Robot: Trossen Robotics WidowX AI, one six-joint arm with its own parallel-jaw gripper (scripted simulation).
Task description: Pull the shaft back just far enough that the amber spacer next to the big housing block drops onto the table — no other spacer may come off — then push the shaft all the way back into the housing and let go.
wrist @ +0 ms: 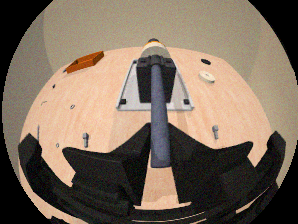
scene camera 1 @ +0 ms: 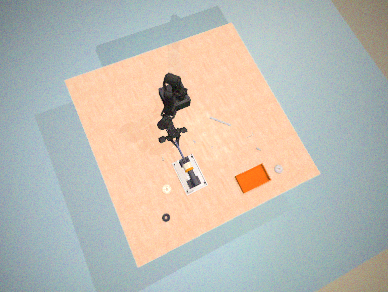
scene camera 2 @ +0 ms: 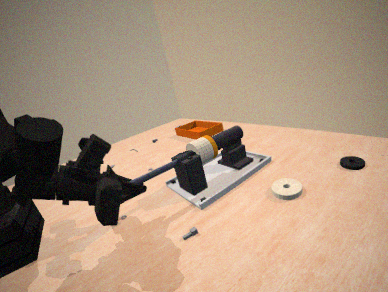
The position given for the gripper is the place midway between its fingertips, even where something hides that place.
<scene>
In view: the gripper [scene camera 2: 144,187] and a shaft [wrist: 161,158].
The gripper is seen too in the wrist view [wrist: 158,126].
</scene>
